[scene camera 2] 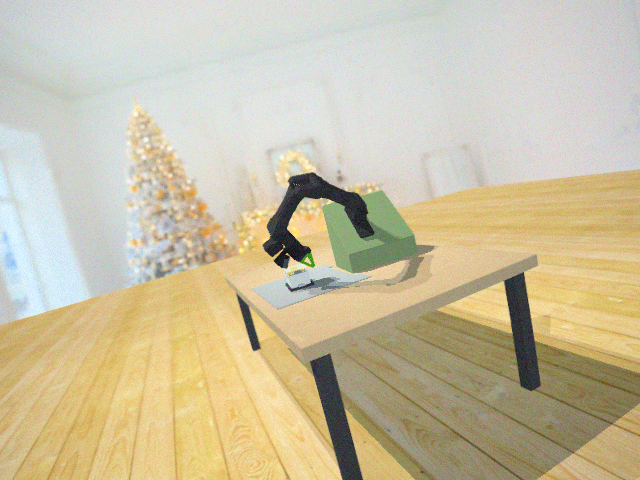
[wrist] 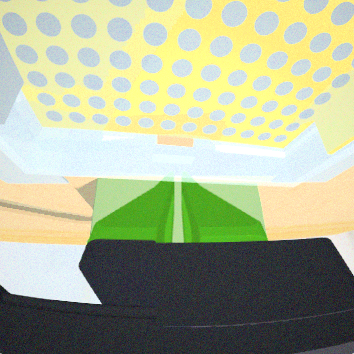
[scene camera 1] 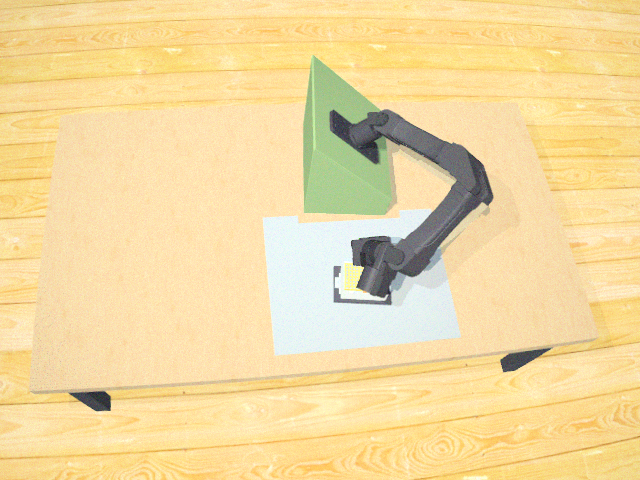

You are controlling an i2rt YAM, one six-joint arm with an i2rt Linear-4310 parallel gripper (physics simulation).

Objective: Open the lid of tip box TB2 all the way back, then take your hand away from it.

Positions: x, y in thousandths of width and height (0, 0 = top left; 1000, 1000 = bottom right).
Labels:
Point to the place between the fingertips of the gripper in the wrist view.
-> At 501, 507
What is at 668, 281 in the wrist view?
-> A lid.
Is the gripper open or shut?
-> Shut.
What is the gripper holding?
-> Nothing.

